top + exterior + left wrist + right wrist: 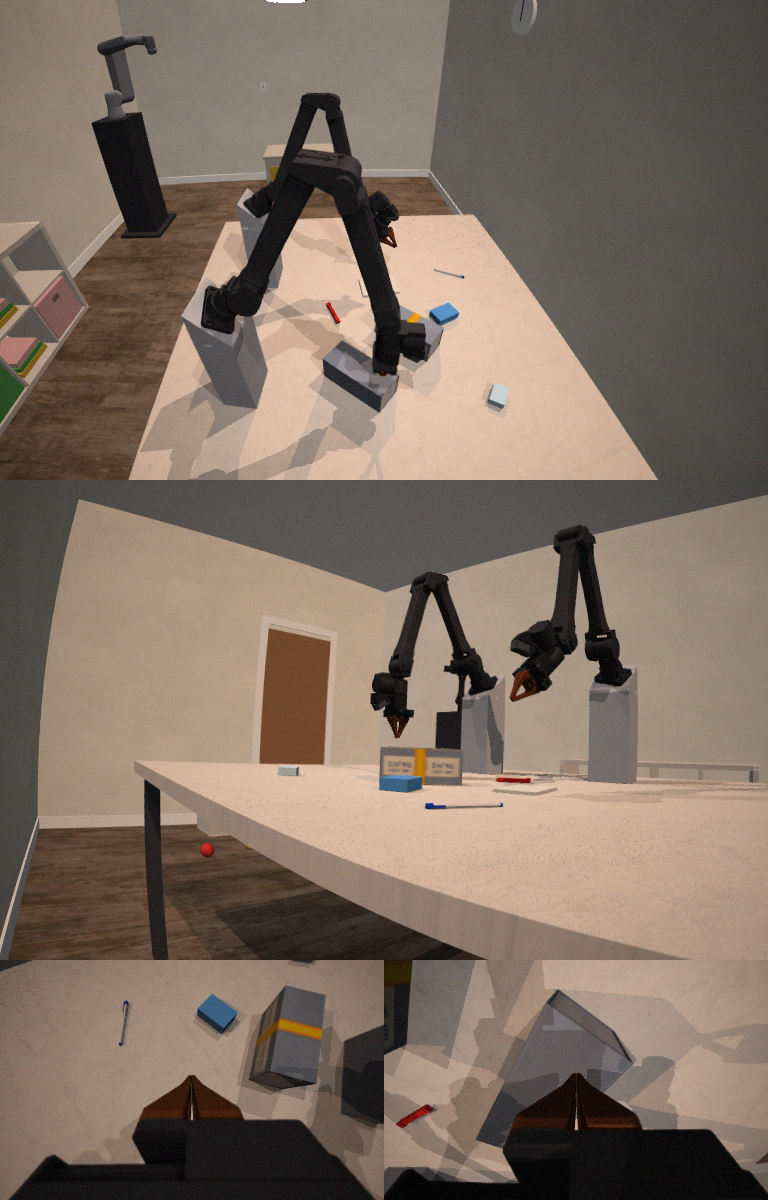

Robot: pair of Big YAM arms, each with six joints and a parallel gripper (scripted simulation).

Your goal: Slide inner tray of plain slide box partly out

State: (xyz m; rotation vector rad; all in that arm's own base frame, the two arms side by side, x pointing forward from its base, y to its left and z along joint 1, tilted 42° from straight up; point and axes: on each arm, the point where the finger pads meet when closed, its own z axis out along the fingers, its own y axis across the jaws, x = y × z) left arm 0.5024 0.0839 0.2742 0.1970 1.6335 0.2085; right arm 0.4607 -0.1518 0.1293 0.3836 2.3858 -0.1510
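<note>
Right now my left hand is 48 cm to the left of the slide box, 19 cm above it and 17 cm past it. Also, from my left hand: white pad (23 cm below, 5 cm behind, 2 cm to the left); red marker (25 cm behind, 23 cm below, 14 cm to the right); pen (30 cm ahead, 23 cm below, 9 cm to the left).
Now: the slide box 6 cm behind my right hand, 6 cm to the left of it and 9 cm below it. The rest, counted from my right hand: white pad: 6 cm ahead, 55 cm to the left, 13 cm below; red marker: 14 cm behind, 39 cm to the left, 13 cm below; light blue block: 40 cm ahead, 6 cm to the right, 13 cm below.
</note>
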